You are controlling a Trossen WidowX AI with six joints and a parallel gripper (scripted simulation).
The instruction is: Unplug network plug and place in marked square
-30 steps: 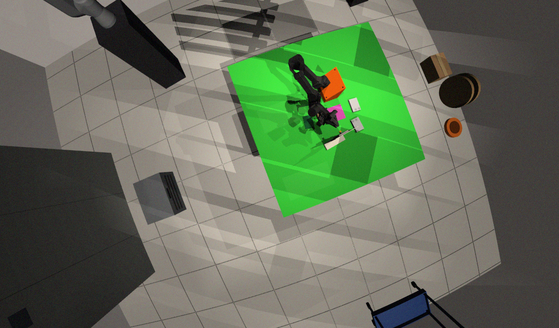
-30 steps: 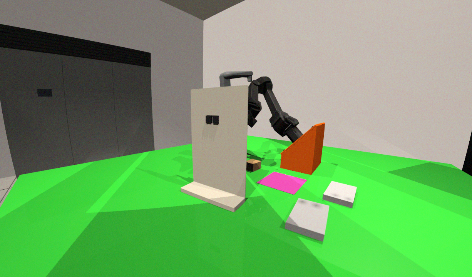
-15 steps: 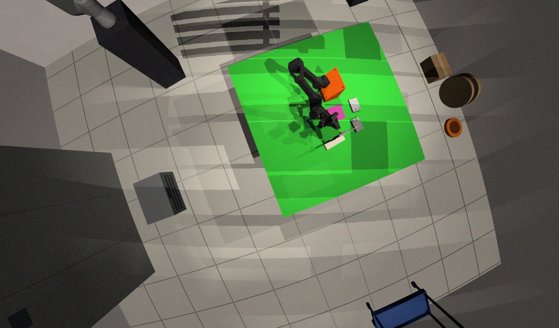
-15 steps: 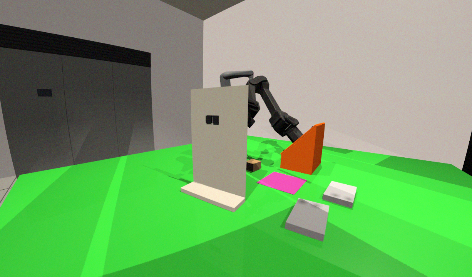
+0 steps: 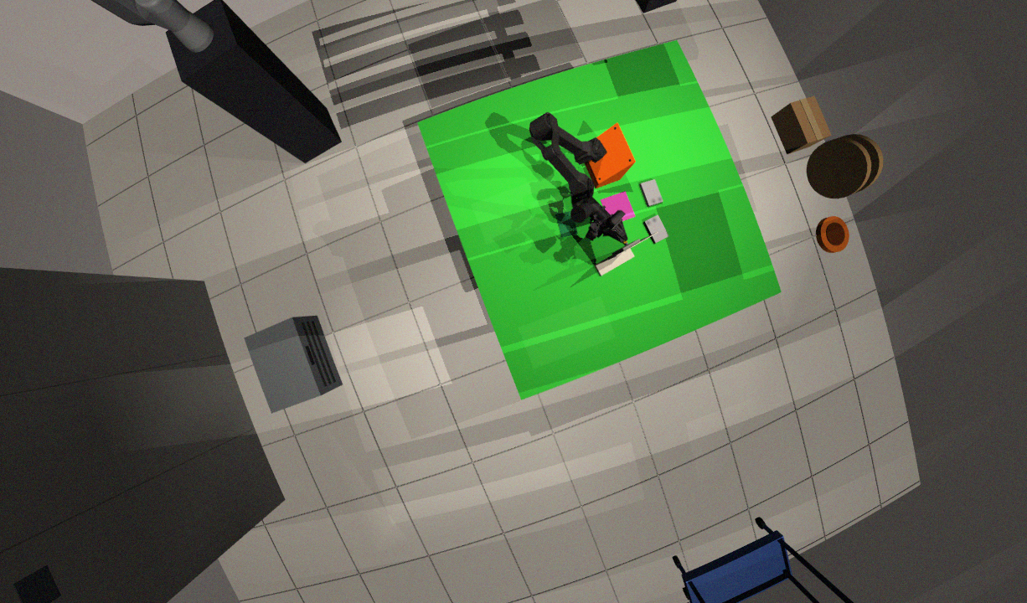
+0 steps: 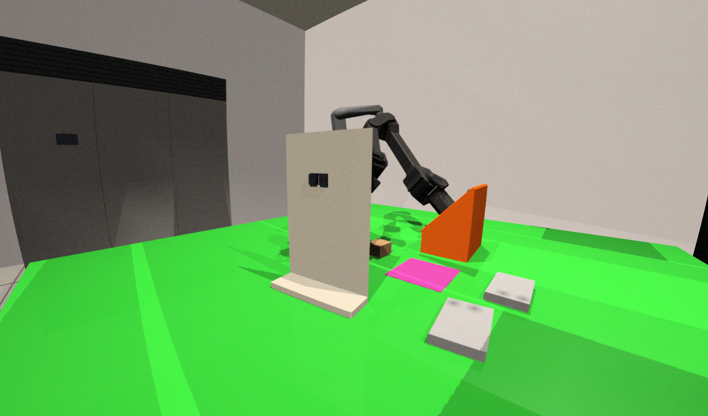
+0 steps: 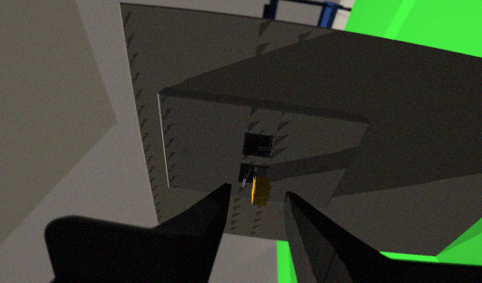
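The yellow plug is 1 cm ahead of my gripper tip. From my gripper tip the other things lie so: beige upright panel 7 cm below, 3 cm ahead, 1 cm to the right; pink square 19 cm below, 14 cm behind, 12 cm to the left.
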